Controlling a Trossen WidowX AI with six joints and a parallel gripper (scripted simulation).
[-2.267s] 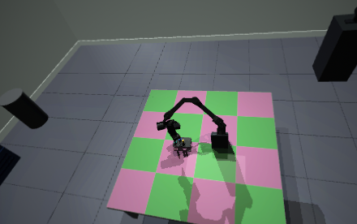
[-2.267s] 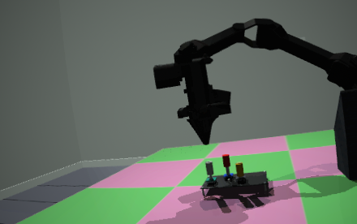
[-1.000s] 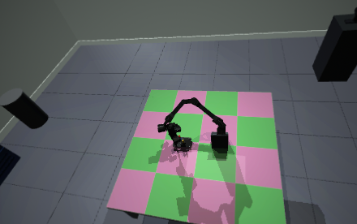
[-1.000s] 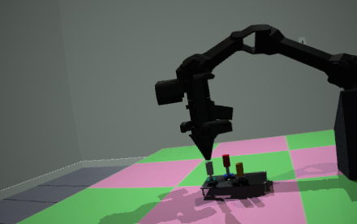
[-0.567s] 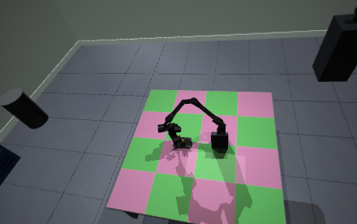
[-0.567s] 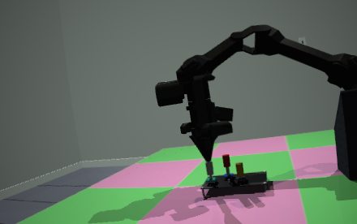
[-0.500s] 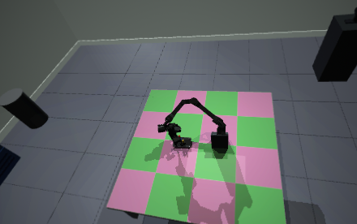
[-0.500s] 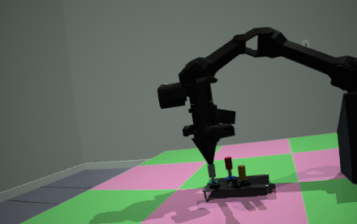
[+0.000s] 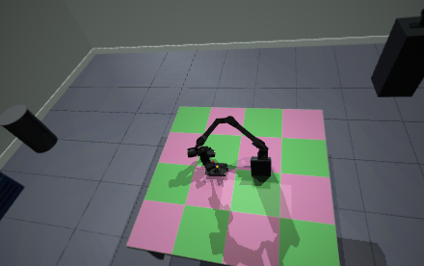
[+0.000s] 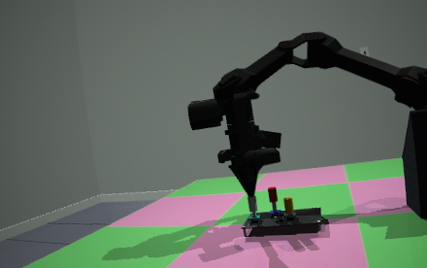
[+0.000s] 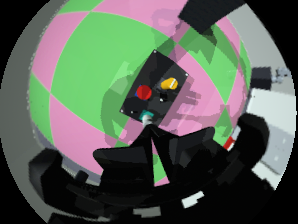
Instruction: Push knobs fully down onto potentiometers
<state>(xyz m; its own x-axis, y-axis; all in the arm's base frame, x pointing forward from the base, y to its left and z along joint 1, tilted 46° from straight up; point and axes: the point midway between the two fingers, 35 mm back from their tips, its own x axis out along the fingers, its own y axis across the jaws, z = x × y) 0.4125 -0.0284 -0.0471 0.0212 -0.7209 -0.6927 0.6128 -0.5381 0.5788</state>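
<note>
The yellow knob lies 8 cm behind my gripper tip and 2 cm below it.
</note>
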